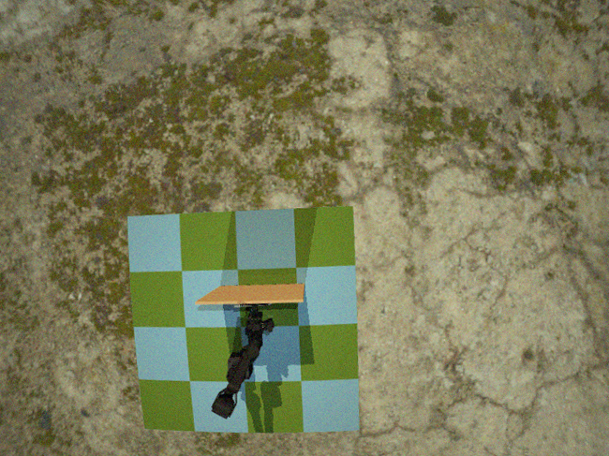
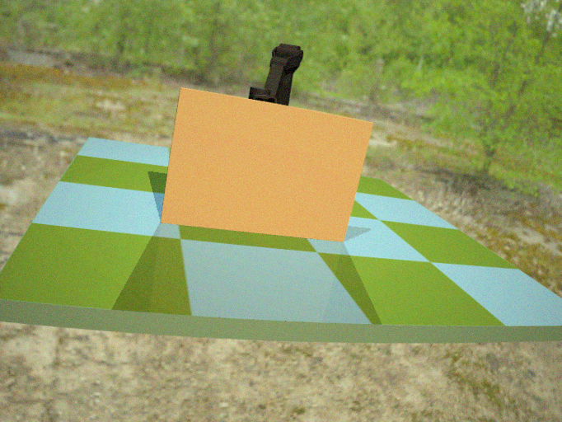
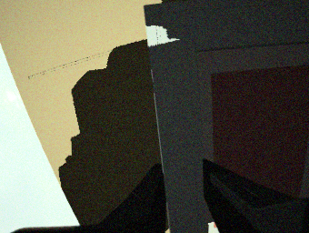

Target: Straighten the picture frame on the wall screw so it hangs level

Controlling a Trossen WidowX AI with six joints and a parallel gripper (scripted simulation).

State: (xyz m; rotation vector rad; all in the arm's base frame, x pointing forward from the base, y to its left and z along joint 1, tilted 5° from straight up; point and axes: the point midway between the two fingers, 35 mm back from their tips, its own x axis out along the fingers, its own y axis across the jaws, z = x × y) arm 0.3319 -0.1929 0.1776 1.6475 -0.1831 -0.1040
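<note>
Now: the picture frame 10 mm ahead of my gripper tip, 10 mm to the left of it and 50 mm below it. Round my gripper tip: orange wall panel 20 mm ahead, 70 mm below.
</note>
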